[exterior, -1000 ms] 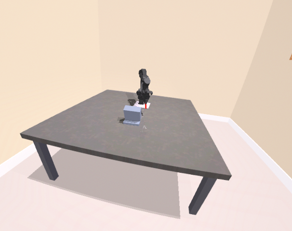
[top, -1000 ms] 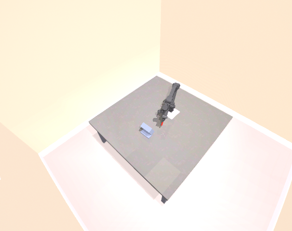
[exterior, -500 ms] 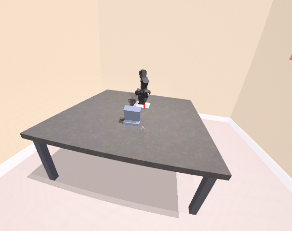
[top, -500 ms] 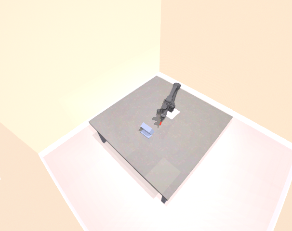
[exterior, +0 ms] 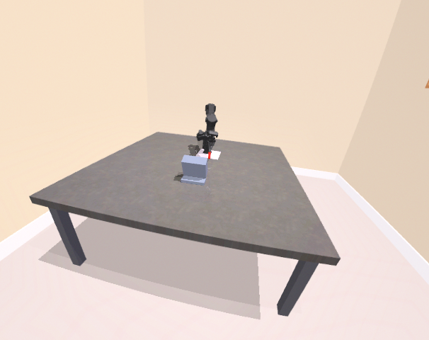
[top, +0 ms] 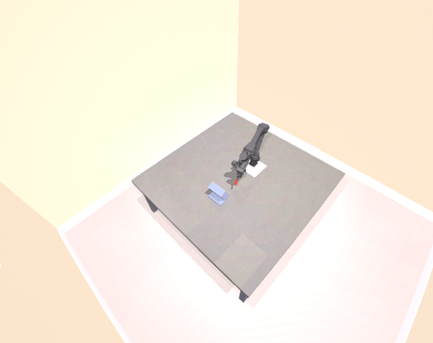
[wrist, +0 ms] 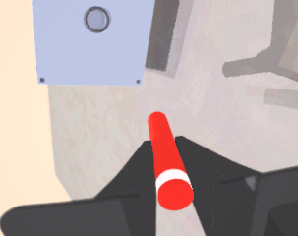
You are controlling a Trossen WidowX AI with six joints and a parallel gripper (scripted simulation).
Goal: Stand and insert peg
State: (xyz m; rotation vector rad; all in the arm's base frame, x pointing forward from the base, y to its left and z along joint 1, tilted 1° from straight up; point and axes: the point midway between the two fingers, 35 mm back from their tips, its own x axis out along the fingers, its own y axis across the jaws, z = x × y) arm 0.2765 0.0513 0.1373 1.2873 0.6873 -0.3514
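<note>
The sloped panel lies 15 cm ahead of my gripper tip, 5 cm to the right of it and 4 cm below it. The rest, counted from my gripper tip: red peg 1 cm behind, 1 cm above.
</note>
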